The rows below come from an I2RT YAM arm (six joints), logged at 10 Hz.
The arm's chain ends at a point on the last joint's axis. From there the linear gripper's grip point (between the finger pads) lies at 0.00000 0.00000 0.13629 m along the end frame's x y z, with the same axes.
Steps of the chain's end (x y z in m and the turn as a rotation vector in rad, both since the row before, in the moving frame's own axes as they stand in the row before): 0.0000 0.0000 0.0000 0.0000 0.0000 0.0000; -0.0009 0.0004 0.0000 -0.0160 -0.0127 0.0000; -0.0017 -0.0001 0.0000 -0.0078 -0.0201 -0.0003; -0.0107 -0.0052 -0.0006 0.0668 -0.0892 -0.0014; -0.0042 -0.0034 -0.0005 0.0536 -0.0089 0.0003; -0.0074 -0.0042 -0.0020 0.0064 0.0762 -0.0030; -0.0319 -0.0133 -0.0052 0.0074 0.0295 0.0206; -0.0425 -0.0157 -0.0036 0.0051 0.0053 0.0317
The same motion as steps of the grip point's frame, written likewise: 0.0000 0.0000 0.0000 0.0000 0.0000 0.0000; -0.0026 0.0026 0.0000 -0.0160 -0.0127 0.0000; -0.0044 0.0010 0.0000 -0.0078 -0.0201 -0.0003; -0.0228 -0.0143 -0.0014 0.0668 -0.0892 -0.0014; -0.0054 -0.0107 -0.0007 0.0536 -0.0089 0.0003; 0.0030 -0.0051 -0.0024 0.0064 0.0762 -0.0030; -0.0279 -0.0143 -0.0053 0.0074 0.0295 0.0206; -0.0418 -0.0164 -0.0036 0.0051 0.0053 0.0317
